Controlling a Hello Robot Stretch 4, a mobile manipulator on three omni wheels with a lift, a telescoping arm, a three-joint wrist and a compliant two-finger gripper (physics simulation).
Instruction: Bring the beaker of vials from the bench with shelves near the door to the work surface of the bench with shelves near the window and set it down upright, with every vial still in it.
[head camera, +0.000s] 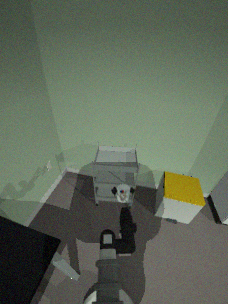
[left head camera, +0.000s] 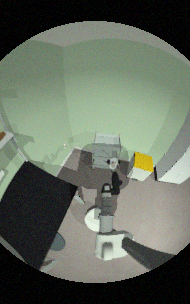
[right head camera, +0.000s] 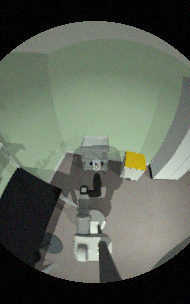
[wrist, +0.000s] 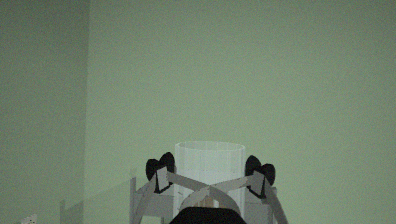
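The clear beaker (head camera: 122, 194) (left head camera: 113, 163) (right head camera: 96, 165) (wrist: 210, 162) stands upright between the two dark fingertips of my gripper (head camera: 123, 191) (left head camera: 113, 161) (right head camera: 96, 163) (wrist: 209, 166), which is shut on it. The beaker is held in the air at the end of the arm, in front of the cart in the head camera view. Small coloured bits of vials show inside it, but their number cannot be told. In the wrist view, the gripper's body hides the beaker's lower part. Neither named bench can be made out for certain.
A grey shelved cart (head camera: 116, 163) (left head camera: 107, 145) (right head camera: 95, 146) stands by the far wall. Right of it is a white box with a yellow top (head camera: 184, 189) (left head camera: 143, 161) (right head camera: 135, 160). A large black surface (head camera: 22, 265) (left head camera: 37, 210) (right head camera: 27, 205) lies at the left.
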